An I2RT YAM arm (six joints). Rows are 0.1 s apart.
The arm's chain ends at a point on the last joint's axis. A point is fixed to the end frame.
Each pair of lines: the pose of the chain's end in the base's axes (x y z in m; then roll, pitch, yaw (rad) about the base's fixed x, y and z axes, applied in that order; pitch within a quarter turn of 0, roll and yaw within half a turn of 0), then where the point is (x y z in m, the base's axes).
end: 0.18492 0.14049 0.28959 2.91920 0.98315 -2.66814
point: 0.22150 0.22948 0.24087
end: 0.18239 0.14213 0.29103 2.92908 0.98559 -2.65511
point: 0.21877 0.23111 0.24215
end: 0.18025 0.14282 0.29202 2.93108 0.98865 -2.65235
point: 0.21669 0.23187 0.24330
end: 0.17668 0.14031 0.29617 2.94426 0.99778 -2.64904
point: 0.21437 0.22897 0.24769
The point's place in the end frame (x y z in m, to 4 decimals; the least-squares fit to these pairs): 0.0000 0.0416 0.0995
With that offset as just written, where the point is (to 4 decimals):
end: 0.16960 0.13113 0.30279 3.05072 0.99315 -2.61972
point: 0.2137 0.2147 0.2507
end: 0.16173 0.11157 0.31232 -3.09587 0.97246 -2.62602
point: 0.2163 0.1850 0.2553
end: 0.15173 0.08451 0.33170 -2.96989 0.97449 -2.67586
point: 0.2187 0.1450 0.2727
